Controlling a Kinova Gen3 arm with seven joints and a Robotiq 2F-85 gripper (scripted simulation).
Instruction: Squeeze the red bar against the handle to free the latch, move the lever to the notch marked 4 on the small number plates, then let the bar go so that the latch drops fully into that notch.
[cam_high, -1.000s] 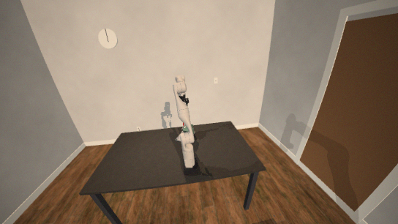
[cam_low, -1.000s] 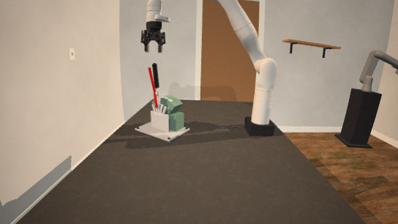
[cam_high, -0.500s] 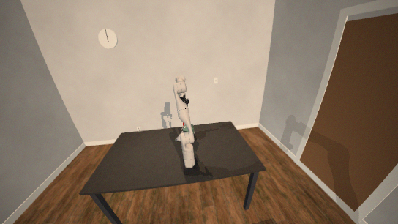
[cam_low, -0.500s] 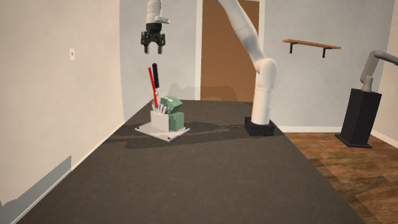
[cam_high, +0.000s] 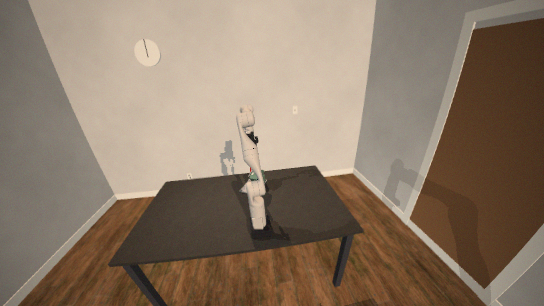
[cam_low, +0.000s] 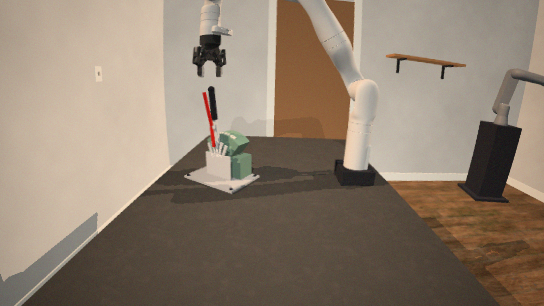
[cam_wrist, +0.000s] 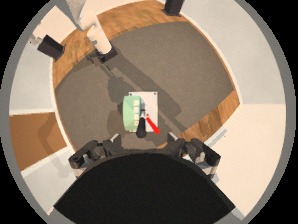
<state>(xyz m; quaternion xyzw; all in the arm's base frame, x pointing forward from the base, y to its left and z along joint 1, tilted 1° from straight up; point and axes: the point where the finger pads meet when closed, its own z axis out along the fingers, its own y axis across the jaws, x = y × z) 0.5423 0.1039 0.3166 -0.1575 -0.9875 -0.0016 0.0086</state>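
Now: the red bar 190 mm below my hand, 20 mm to the left of it and 10 mm behind it.
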